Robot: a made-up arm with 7 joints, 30 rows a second.
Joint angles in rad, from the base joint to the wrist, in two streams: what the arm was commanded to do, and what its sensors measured. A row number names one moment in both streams.
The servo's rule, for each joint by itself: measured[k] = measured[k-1] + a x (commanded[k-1-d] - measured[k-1]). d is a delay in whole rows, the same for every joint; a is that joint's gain. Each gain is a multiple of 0.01, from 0.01 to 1. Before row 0 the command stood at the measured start. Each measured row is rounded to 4 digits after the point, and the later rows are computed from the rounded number. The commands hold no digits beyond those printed.
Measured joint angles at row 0:
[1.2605, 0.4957, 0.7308, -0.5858, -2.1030, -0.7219, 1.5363]
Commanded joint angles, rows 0 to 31:
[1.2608, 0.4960, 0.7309, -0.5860, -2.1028, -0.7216, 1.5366]
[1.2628, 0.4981, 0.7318, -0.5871, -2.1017, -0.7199, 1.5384]
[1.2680, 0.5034, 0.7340, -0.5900, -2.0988, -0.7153, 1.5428]
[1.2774, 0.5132, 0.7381, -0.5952, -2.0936, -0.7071, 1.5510]
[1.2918, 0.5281, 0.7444, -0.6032, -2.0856, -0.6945, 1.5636]
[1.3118, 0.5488, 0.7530, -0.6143, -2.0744, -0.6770, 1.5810]
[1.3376, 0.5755, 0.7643, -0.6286, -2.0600, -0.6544, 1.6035]
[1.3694, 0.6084, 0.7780, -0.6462, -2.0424, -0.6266, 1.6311]
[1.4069, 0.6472, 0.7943, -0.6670, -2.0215, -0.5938, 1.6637]
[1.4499, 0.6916, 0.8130, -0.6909, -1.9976, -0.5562, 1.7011]
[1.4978, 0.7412, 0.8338, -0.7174, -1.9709, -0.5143, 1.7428]
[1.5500, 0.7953, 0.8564, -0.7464, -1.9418, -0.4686, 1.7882]
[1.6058, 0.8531, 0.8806, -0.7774, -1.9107, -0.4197, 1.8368]
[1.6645, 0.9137, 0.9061, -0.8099, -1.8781, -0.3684, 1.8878]
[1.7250, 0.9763, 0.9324, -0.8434, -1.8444, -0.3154, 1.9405]
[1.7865, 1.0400, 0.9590, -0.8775, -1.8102, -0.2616, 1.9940]
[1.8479, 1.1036, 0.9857, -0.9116, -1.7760, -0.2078, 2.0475]
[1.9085, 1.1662, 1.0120, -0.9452, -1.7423, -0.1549, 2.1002]
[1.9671, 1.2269, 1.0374, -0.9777, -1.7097, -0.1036, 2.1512]
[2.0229, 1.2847, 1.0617, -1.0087, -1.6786, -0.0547, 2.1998]
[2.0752, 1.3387, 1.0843, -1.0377, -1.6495, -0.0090, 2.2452]
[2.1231, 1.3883, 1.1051, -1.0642, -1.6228, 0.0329, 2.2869]
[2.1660, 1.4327, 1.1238, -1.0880, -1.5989, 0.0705, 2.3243]
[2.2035, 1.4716, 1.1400, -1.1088, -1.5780, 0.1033, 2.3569]
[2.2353, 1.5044, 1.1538, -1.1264, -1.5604, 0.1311, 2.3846]
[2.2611, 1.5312, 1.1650, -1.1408, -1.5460, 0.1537, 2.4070]
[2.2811, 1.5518, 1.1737, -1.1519, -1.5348, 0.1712, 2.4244]
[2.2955, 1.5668, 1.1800, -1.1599, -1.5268, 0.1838, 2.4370]
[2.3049, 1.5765, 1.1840, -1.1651, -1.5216, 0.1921, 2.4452]
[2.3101, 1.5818, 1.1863, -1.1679, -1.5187, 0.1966, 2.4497]
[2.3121, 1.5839, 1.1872, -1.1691, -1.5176, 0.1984, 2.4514]
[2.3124, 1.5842, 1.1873, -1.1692, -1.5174, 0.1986, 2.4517]
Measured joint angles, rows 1 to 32:
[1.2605, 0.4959, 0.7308, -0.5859, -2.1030, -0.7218, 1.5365]
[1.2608, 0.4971, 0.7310, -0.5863, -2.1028, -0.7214, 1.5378]
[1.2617, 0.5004, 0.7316, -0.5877, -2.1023, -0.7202, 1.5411]
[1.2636, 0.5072, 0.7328, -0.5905, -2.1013, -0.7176, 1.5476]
[1.2670, 0.5183, 0.7350, -0.5952, -2.0994, -0.7130, 1.5582]
[1.2724, 0.5345, 0.7384, -0.6023, -2.0964, -0.7058, 1.5732]
[1.2802, 0.5562, 0.7433, -0.6120, -2.0920, -0.6955, 1.5932]
[1.2909, 0.5839, 0.7499, -0.6247, -2.0860, -0.6817, 1.6182]
[1.3048, 0.6174, 0.7583, -0.6404, -2.0783, -0.6641, 1.6482]
[1.3222, 0.6567, 0.7687, -0.6591, -2.0686, -0.6425, 1.6831]
[1.3433, 0.7015, 0.7811, -0.6807, -2.0569, -0.6169, 1.7225]
[1.3681, 0.7512, 0.7954, -0.7050, -2.0431, -0.5872, 1.7659]
[1.3966, 0.8052, 0.8116, -0.7318, -2.0272, -0.5537, 1.8127]
[1.4287, 0.8627, 0.8296, -0.7607, -2.0093, -0.5166, 1.8623]
[1.4643, 0.9229, 0.8491, -0.7913, -1.9895, -0.4764, 1.9139]
[1.5030, 0.9850, 0.8700, -0.8232, -1.9680, -0.4334, 1.9668]
[1.5444, 1.0479, 0.8920, -0.8559, -1.9450, -0.3883, 2.0201]
[1.5881, 1.1106, 0.9148, -0.8889, -1.9207, -0.3416, 2.0730]
[1.6336, 1.1722, 0.9381, -0.9218, -1.8954, -0.2940, 2.1246]
[1.6803, 1.2318, 0.9616, -0.9540, -1.8694, -0.2461, 2.1742]
[1.7277, 1.2885, 0.9849, -0.9850, -1.8430, -0.1987, 2.2211]
[1.7751, 1.3414, 1.0077, -1.0143, -1.8166, -0.1524, 2.2645]
[1.8220, 1.3898, 1.0298, -1.0416, -1.7905, -0.1078, 2.3040]
[1.8678, 1.4332, 1.0507, -1.0665, -1.7650, -0.0656, 2.3389]
[1.9119, 1.4709, 1.0703, -1.0887, -1.7404, -0.0263, 2.3691]
[1.9538, 1.5029, 1.0883, -1.1080, -1.7171, 0.0097, 2.3941]
[1.9931, 1.5288, 1.1045, -1.1242, -1.6952, 0.0420, 2.4141]
[2.0294, 1.5489, 1.1188, -1.1374, -1.6750, 0.0704, 2.4292]
[2.0625, 1.5635, 1.1312, -1.1476, -1.6566, 0.0947, 2.4398]
[2.0922, 1.5732, 1.1417, -1.1551, -1.6401, 0.1151, 2.4463]
[2.1186, 1.5789, 1.1503, -1.1603, -1.6254, 0.1318, 2.4497]
[2.1419, 1.5817, 1.1573, -1.1636, -1.6124, 0.1452, 2.4510]
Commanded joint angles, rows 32 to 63:
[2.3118, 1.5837, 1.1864, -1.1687, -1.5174, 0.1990, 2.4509]
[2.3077, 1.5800, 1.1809, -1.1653, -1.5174, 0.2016, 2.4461]
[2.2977, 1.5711, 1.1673, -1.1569, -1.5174, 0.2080, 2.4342]
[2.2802, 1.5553, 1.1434, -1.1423, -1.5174, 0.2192, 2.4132]
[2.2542, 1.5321, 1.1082, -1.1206, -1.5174, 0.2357, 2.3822]
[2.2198, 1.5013, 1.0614, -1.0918, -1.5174, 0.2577, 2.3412]
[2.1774, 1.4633, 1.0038, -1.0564, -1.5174, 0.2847, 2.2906]
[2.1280, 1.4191, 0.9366, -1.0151, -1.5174, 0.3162, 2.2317]
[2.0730, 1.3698, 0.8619, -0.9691, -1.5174, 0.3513, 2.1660]
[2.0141, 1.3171, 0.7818, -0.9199, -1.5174, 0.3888, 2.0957]
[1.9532, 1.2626, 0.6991, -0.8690, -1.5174, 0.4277, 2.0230]
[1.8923, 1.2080, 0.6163, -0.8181, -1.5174, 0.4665, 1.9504]
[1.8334, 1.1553, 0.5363, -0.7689, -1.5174, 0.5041, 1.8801]
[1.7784, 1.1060, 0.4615, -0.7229, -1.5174, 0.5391, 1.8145]
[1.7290, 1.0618, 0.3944, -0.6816, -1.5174, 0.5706, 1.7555]
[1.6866, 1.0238, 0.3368, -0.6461, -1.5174, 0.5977, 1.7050]
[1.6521, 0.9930, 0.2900, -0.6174, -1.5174, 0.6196, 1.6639]
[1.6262, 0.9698, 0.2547, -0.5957, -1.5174, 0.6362, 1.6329]
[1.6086, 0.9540, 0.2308, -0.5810, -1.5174, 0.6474, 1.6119]
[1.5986, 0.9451, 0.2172, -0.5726, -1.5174, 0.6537, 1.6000]
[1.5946, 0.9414, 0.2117, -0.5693, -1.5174, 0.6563, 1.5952]
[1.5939, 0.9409, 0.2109, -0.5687, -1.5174, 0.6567, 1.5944]
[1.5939, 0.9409, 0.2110, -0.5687, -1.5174, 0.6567, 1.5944]
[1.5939, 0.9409, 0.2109, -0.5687, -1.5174, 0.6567, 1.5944]
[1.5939, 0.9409, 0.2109, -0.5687, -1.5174, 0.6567, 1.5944]
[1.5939, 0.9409, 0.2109, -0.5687, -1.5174, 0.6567, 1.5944]
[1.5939, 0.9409, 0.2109, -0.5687, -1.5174, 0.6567, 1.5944]
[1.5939, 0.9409, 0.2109, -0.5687, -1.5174, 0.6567, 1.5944]
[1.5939, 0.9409, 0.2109, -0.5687, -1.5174, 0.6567, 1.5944]
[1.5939, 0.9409, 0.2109, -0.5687, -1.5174, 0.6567, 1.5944]
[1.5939, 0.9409, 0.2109, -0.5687, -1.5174, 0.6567, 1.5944]
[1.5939, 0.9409, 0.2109, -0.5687, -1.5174, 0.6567, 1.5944]
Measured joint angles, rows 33 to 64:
[2.1623, 1.5828, 1.1628, -1.1655, -1.6010, 0.1560, 2.4509]
[2.1797, 1.5813, 1.1662, -1.1654, -1.5910, 0.1651, 2.4477]
[2.1939, 1.5759, 1.1664, -1.1623, -1.5822, 0.1737, 2.4388]
[2.2043, 1.5650, 1.1620, -1.1549, -1.5744, 0.1828, 2.4219]
[2.2103, 1.5476, 1.1518, -1.1422, -1.5676, 0.1934, 2.3957]
[2.2114, 1.5231, 1.1346, -1.1236, -1.5616, 0.2063, 2.3597]
[2.2073, 1.4914, 1.1097, -1.0987, -1.5563, 0.2220, 2.3141]
[2.1978, 1.4531, 1.0768, -1.0678, -1.5516, 0.2408, 2.2597]
[2.1828, 1.4090, 1.0360, -1.0313, -1.5475, 0.2629, 2.1979]
[2.1626, 1.3603, 0.9877, -0.9901, -1.5439, 0.2881, 2.1304]
[2.1375, 1.3085, 0.9329, -0.9453, -1.5407, 0.3160, 2.0595]
[2.1081, 1.2552, 0.8727, -0.8982, -1.5379, 0.3461, 1.9875]
[2.0751, 1.2023, 0.8088, -0.8504, -1.5354, 0.3777, 1.9166]
[2.0395, 1.1513, 0.7428, -0.8032, -1.5332, 0.4100, 1.8492]
[2.0022, 1.1039, 0.6766, -0.7582, -1.5313, 0.4421, 1.7874]
[1.9643, 1.0614, 0.6120, -0.7167, -1.5296, 0.4732, 1.7330]
[1.9268, 1.0251, 0.5508, -0.6800, -1.5281, 0.5025, 1.6874]
[1.8907, 0.9958, 0.4945, -0.6488, -1.5268, 0.5292, 1.6514]
[1.8568, 0.9736, 0.4444, -0.6237, -1.5257, 0.5528, 1.6253]
[1.8258, 0.9585, 0.4012, -0.6048, -1.5247, 0.5730, 1.6086]
[1.7981, 0.9494, 0.3652, -0.5917, -1.5238, 0.5897, 1.5998]
[1.7736, 0.9449, 0.3359, -0.5832, -1.5230, 0.6031, 1.5962]
[1.7520, 0.9428, 0.3122, -0.5778, -1.5223, 0.6138, 1.5950]
[1.7330, 0.9418, 0.2930, -0.5744, -1.5217, 0.6224, 1.5946]
[1.7163, 0.9413, 0.2774, -0.5723, -1.5212, 0.6293, 1.5945]
[1.7016, 0.9411, 0.2648, -0.5710, -1.5207, 0.6348, 1.5944]
[1.6887, 0.9410, 0.2546, -0.5701, -1.5203, 0.6392, 1.5944]
[1.6773, 0.9409, 0.2463, -0.5696, -1.5200, 0.6427, 1.5944]
[1.6673, 0.9409, 0.2396, -0.5693, -1.5197, 0.6455, 1.5944]
[1.6585, 0.9409, 0.2341, -0.5691, -1.5194, 0.6477, 1.5944]
[1.6507, 0.9409, 0.2297, -0.5690, -1.5192, 0.6495, 1.5944]
[1.6439, 0.9409, 0.2261, -0.5689, -1.5190, 0.6509, 1.5944]

